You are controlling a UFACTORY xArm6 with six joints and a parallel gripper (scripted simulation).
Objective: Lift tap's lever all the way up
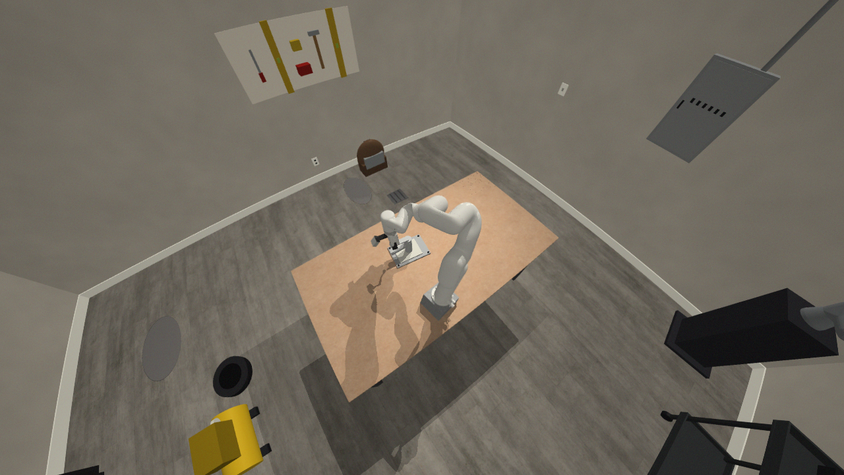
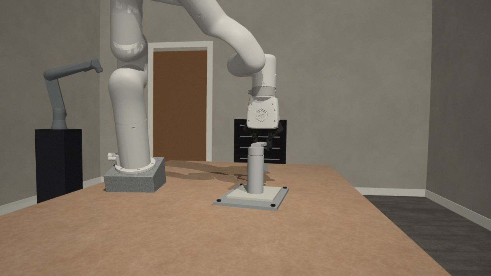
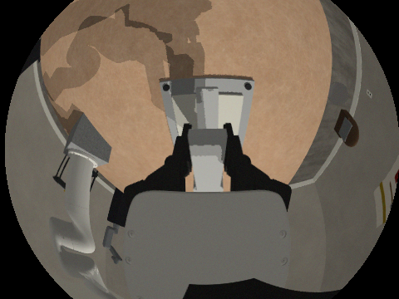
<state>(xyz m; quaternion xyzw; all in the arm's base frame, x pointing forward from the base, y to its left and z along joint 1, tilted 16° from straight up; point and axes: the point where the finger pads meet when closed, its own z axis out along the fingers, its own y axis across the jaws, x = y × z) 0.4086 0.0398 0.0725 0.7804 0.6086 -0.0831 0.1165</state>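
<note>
Right now the tap lever is 20 mm behind my hand and 60 mm to the right of it.
</note>
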